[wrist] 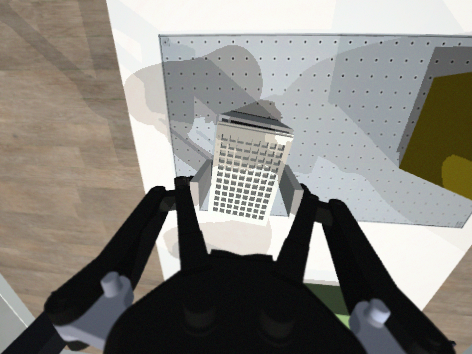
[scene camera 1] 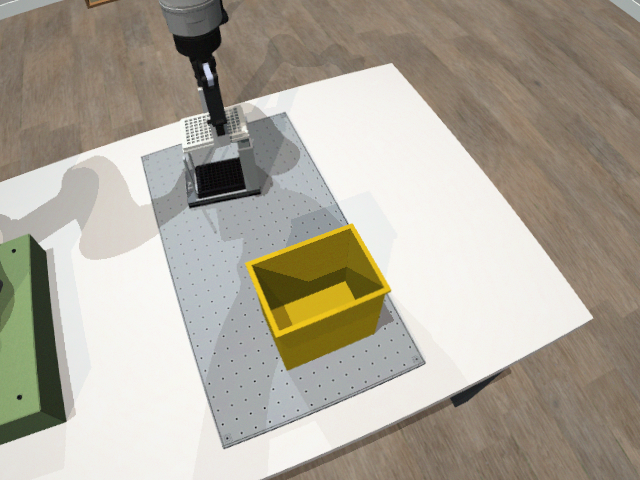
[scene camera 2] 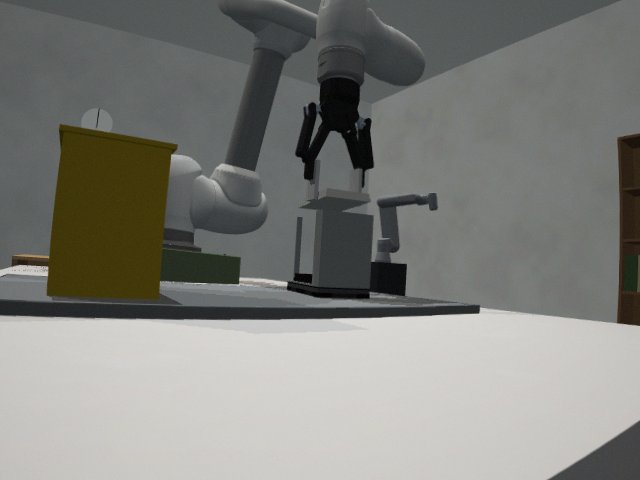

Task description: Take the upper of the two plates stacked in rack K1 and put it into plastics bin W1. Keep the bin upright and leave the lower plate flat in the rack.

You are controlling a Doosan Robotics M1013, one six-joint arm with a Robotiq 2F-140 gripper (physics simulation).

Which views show my gripper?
The wrist view, scene camera 1 and scene camera 2: all of them.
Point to a white gridded plate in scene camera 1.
196,134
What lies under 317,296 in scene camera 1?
A yellow plastics bin W1.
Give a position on a yellow plastics bin W1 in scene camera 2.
At 108,222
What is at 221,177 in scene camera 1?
A black gridded plate.
